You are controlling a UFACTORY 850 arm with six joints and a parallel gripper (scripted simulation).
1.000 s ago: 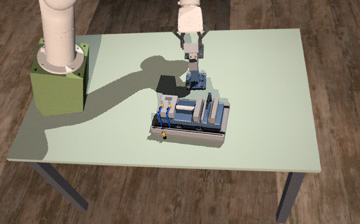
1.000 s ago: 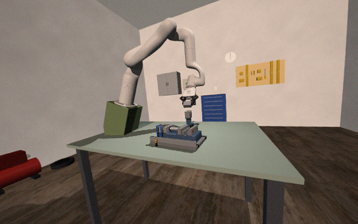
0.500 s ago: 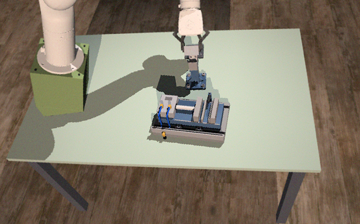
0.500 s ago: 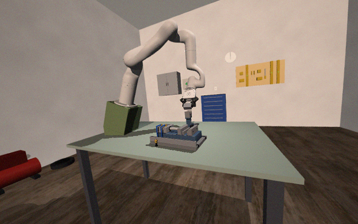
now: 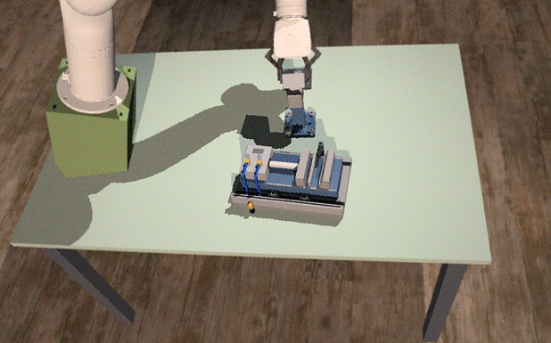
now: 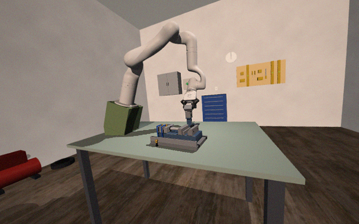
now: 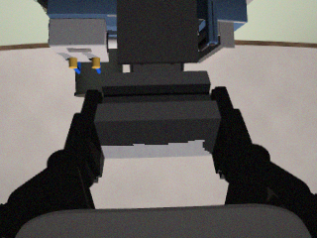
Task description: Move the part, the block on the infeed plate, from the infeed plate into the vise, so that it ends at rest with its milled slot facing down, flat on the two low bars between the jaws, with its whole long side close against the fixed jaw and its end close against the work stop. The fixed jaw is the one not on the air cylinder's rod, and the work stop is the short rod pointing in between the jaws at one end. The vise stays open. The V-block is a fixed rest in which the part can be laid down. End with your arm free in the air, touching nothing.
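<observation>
My hand is 10 mm to the left of the blue post and 130 mm above it. The rest, counted from my hand: white rod 40 mm behind, 210 mm to the right, 110 mm below; part 10 mm below; work stop 50 mm ahead, 190 mm to the right, 100 mm below.
</observation>
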